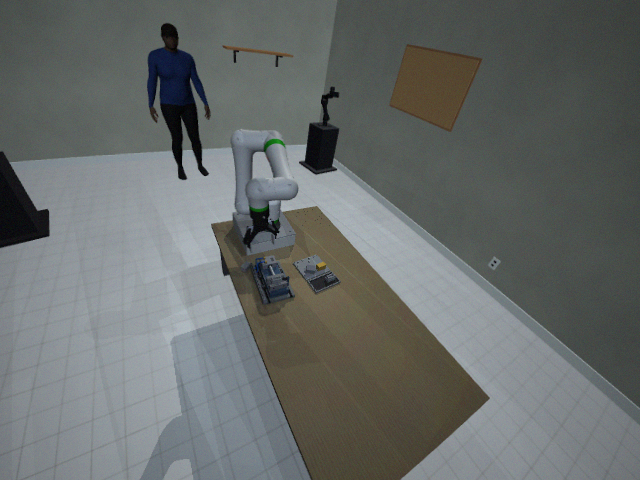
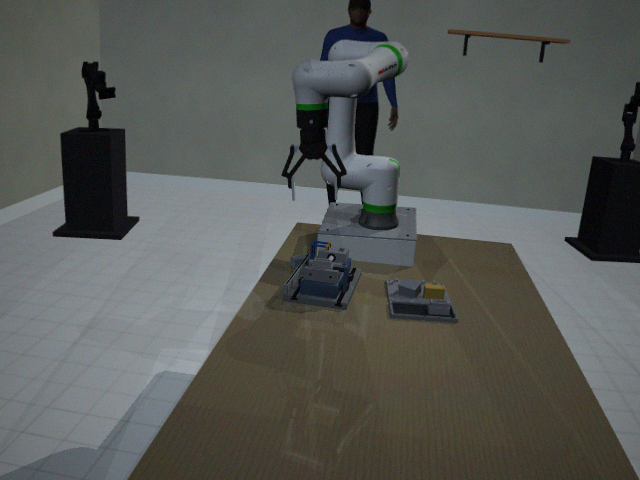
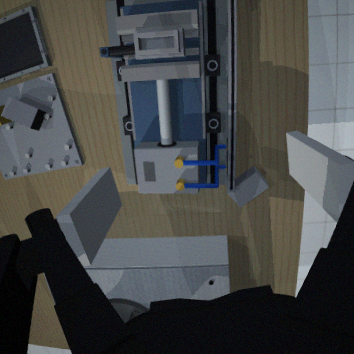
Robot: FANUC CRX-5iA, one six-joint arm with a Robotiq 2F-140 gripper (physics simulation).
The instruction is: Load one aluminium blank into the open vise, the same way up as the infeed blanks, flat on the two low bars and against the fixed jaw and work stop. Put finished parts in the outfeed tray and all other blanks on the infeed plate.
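Seen in the pictures: gripper, fingertip midpoint: (image 1: 262, 247) (image 2: 315, 199) (image 3: 199, 169); arm's base, link origin: (image 1: 269, 225) (image 2: 378, 223).
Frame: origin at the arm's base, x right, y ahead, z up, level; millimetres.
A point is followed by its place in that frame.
Observation:
My gripper (image 1: 262, 239) {x 253, y 346, z 163 mm} (image 2: 315, 192) {x 253, y 346, z 163 mm} (image 3: 199, 169) {x 253, y 346, z 163 mm} is wide open and empty, high above the table by the vise's cylinder end. The vise (image 1: 272, 279) (image 2: 323, 287) {x 219, y 514, z -58 mm} (image 3: 160, 71) {x 214, y 422, z -13 mm} has a pale piece with a rectangular recess (image 3: 157, 42) {x 222, y 456, z -8 mm} between its jaws; its seating is unclear. A loose grey block (image 1: 245, 266) {x 296, y 215, z -77 mm} (image 2: 298, 260) {x 293, y 228, z -81 mm} (image 3: 251, 186) {x 293, y 210, z -77 mm} lies askew on the table at the vise's rear corner. The infeed plate (image 2: 395, 298) {x -4, y 471, z -101 mm} (image 3: 45, 145) {x -53, y 368, z -101 mm} carries a skewed grey block (image 1: 310, 268) {x -41, y 442, z -66 mm} (image 2: 408, 288) {x -43, y 456, z -73 mm} (image 3: 20, 111) {x -45, y 439, z -65 mm} and a yellow block (image 1: 321, 265) {x -120, y 457, z -65 mm} (image 2: 434, 291) {x -122, y 466, z -75 mm}. The outfeed tray (image 2: 423, 318) {x -65, y 602, z -103 mm} (image 3: 43, 42) {x 23, y 534, z -103 mm} holds a grey part (image 1: 329, 277) {x -100, y 563, z -69 mm} (image 2: 438, 308) {x -113, y 572, z -84 mm}.
Blue air lines (image 3: 200, 163) {x 232, y 296, z 1 mm} stick out from the vise's cylinder end. A long upright rail (image 3: 231, 100) {x 292, y 357, z -59 mm} runs along the vise's side by the loose block. The robot's base box (image 1: 284, 240) {x -33, y 147, z -48 mm} (image 2: 367, 250) {x 50, y 133, z -66 mm} (image 3: 165, 250) {x 115, y 122, z -64 mm} stands behind the vise. A person (image 1: 173, 77) stands behind the arm.

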